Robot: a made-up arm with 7 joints. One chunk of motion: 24 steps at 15 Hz.
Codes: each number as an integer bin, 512 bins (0 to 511) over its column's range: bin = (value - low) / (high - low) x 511, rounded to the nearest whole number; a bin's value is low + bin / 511 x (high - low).
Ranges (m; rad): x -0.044..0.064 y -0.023..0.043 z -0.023..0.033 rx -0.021..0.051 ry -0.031..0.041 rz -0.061..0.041
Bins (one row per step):
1: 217 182 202 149 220 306
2: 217 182 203 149 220 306
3: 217 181 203 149 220 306
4: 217 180 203 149 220 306
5: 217 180 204 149 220 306
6: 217 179 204 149 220 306
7: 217 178 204 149 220 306
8: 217 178 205 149 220 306
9: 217 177 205 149 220 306
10: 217 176 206 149 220 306
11: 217 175 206 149 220 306
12: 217 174 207 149 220 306
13: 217 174 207 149 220 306
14: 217 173 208 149 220 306
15: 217 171 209 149 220 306
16: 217 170 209 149 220 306
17: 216 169 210 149 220 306
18: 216 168 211 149 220 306
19: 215 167 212 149 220 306
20: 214 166 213 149 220 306
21: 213 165 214 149 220 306
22: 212 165 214 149 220 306
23: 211 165 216 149 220 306
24: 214 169 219 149 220 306
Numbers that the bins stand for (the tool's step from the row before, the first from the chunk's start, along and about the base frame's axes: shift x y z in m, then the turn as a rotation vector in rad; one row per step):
1: 0.00186 0.00051 -0.00086 -0.00001 0.00000 0.00008
2: 0.00186 0.00051 -0.00075 -0.00001 0.00000 0.00008
3: 0.00186 0.00038 -0.00075 -0.00001 0.00000 0.00008
4: 0.00186 0.00025 -0.00075 -0.00001 0.00000 0.00008
5: 0.00186 0.00025 -0.00064 -0.00001 0.00000 0.00008
6: 0.00186 0.00012 -0.00064 -0.00001 0.00000 0.00008
7: 0.00186 -0.00001 -0.00064 -0.00001 0.00000 0.00008
8: 0.00186 -0.00001 -0.00053 -0.00001 0.00000 0.00008
9: 0.00186 -0.00014 -0.00053 -0.00001 0.00000 0.00008
10: 0.00186 -0.00027 -0.00042 -0.00001 0.00000 0.00008
11: 0.00186 -0.00040 -0.00042 -0.00001 0.00000 0.00008
12: 0.00186 -0.00053 -0.00032 -0.00001 0.00000 0.00008
13: 0.00186 -0.00053 -0.00032 -0.00001 0.00000 0.00008
14: 0.00186 -0.00066 -0.00021 -0.00001 0.00000 0.00008
15: 0.00186 -0.00091 -0.00010 -0.00001 0.00000 0.00008
16: 0.00186 -0.00104 -0.00010 -0.00001 0.00000 0.00008
17: 0.00165 -0.00117 0.00001 -0.00001 0.00000 0.00008
18: 0.00165 -0.00130 0.00012 -0.00001 0.00000 0.00008
19: 0.00144 -0.00143 0.00023 -0.00001 0.00000 0.00008
20: 0.00123 -0.00156 0.00034 -0.00001 0.00000 0.00008
21: 0.00102 -0.00169 0.00045 -0.00001 0.00000 0.00008
22: 0.00081 -0.00169 0.00045 -0.00001 0.00000 0.00008
23: 0.00059 -0.00169 0.00067 -0.00001 0.00000 0.00008
24: 0.00123 -0.00117 0.00100 -0.00001 0.00000 0.00008

